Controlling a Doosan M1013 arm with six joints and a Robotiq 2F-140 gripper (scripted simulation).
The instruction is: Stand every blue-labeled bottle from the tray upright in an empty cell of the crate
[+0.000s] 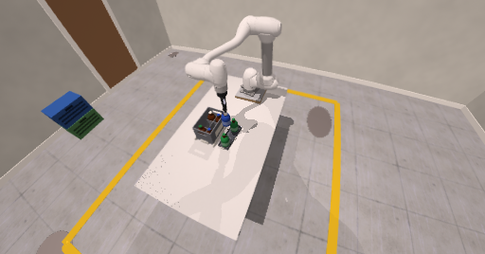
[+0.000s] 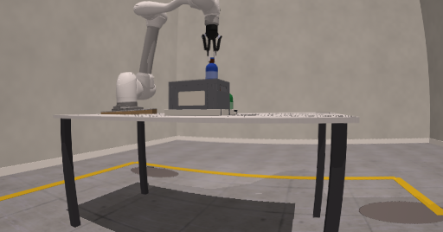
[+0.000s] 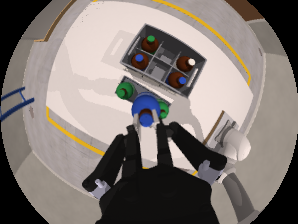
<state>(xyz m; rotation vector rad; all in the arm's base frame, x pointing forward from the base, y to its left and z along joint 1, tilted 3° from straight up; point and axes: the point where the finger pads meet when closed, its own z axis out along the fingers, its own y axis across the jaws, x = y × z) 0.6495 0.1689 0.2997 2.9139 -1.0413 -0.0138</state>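
The blue-labeled bottle is 90 mm below my hand. Round my hand: grey crate: 270 mm below, 170 mm to the right, 40 mm ahead; tray: 340 mm below, 10 mm to the left; green bottle: 270 mm below, 90 mm ahead, 30 mm to the left.
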